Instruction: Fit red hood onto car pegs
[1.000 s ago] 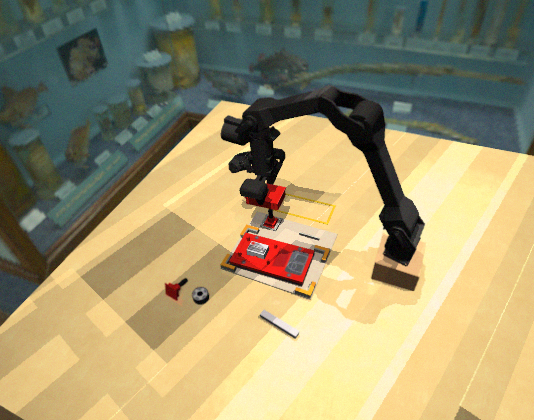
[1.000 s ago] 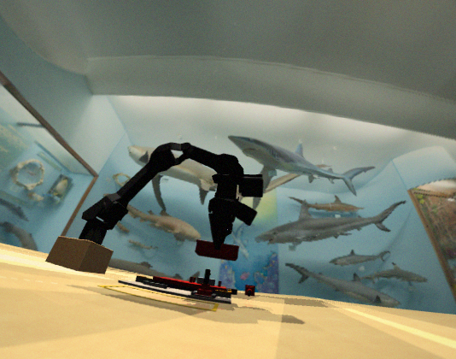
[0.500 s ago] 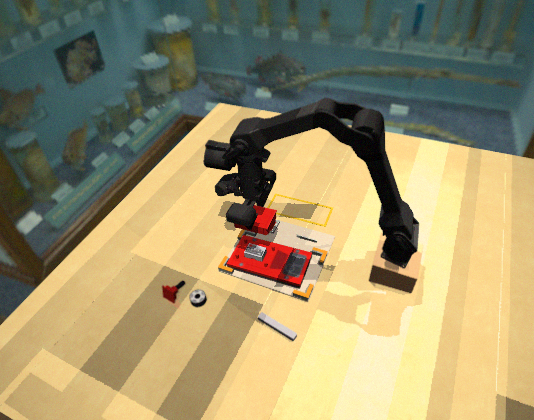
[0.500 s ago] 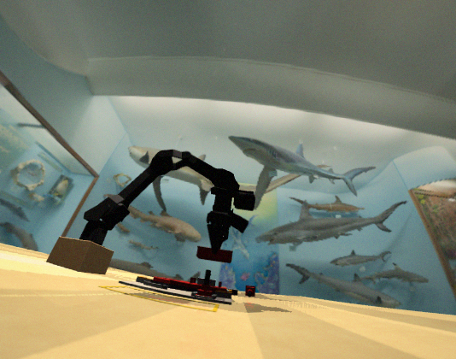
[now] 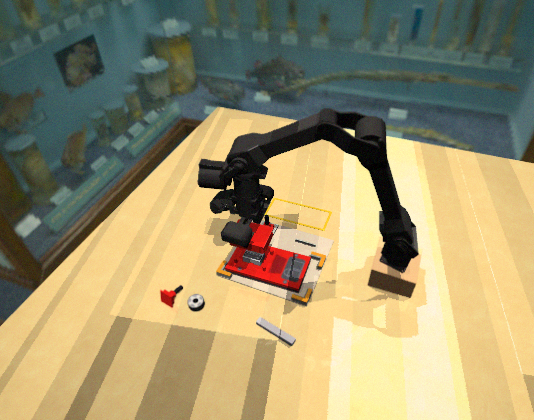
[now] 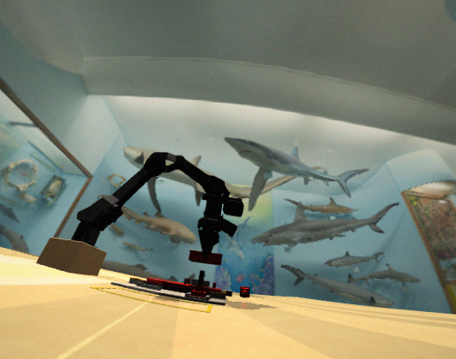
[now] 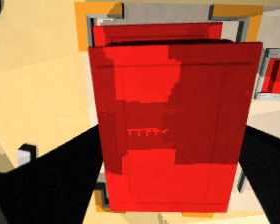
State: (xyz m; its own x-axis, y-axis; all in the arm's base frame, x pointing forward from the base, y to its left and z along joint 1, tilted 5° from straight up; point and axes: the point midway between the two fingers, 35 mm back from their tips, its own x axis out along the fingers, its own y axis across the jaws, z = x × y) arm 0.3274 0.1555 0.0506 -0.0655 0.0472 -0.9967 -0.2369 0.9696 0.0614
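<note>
The grey engine block is 10 mm behind my gripper tip, 10 mm to the left of it and 80 mm below it. The rest, counted from my gripper tip: red hood (10 mm above); then grey wheel (40 mm ahead, 180 mm to the left, 90 mm below).
</note>
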